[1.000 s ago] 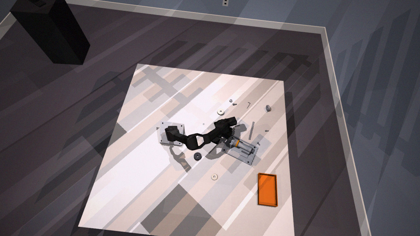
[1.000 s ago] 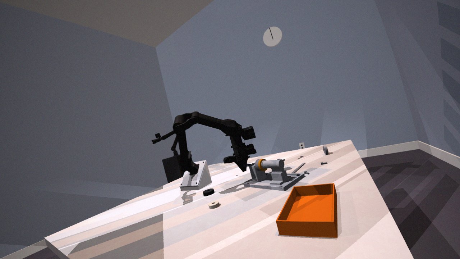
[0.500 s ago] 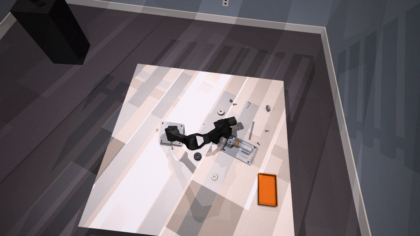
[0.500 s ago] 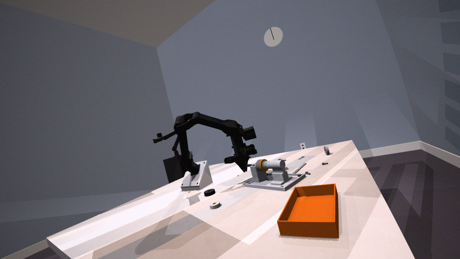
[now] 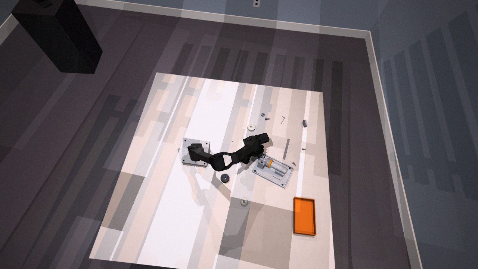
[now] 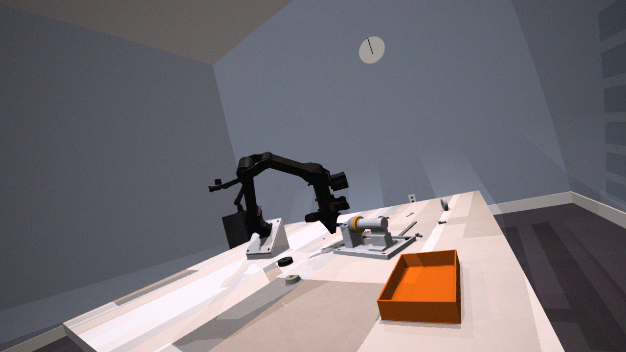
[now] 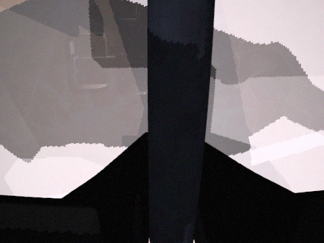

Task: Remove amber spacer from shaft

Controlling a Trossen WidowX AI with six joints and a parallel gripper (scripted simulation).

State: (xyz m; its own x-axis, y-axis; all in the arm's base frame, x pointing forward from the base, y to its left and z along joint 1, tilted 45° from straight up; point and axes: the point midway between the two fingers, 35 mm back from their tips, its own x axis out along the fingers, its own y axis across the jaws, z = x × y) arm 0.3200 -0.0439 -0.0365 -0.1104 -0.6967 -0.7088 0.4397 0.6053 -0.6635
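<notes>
My gripper tip is now 60 mm short of the dark shaft, 30 mm to the left of it and 30 mm below it. The rest, counted from my gripper tip: amber spacer (130 mm ahead, 70 mm to the right, 30 mm above); black disc (150 mm to the right, 140 mm behind, 40 mm below); grey shaft fixture (170 mm ahead, 80 mm to the right).
</notes>
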